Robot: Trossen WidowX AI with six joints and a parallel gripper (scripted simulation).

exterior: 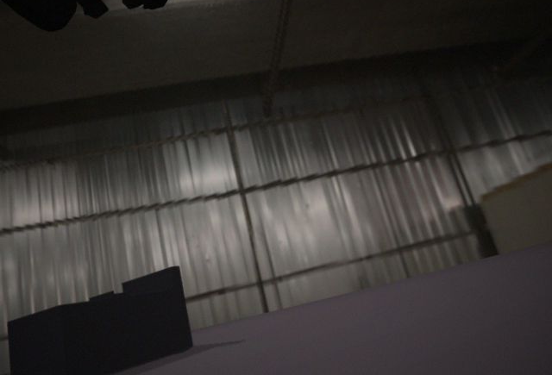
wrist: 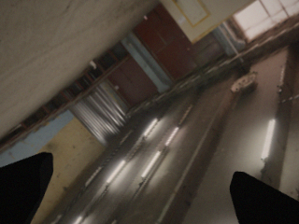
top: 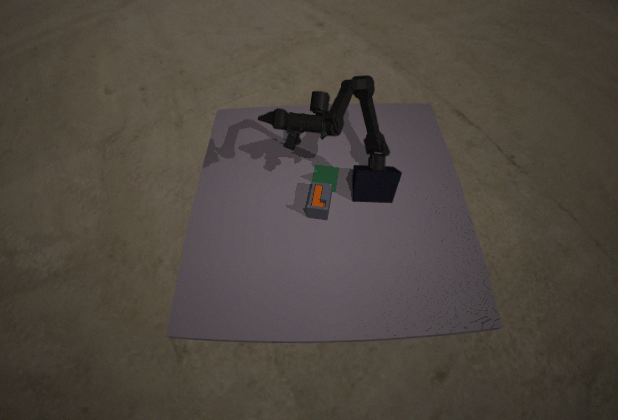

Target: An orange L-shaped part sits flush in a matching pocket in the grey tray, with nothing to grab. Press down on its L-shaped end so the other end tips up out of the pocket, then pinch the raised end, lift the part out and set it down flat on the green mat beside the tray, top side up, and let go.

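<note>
Right now my gripper tip is 180 mm past the orange L-shaped part, 30 mm to the right of it and 460 mm above it. Also, from my gripper tip: green mat (220 mm behind, 130 mm to the right, 530 mm below).
</note>
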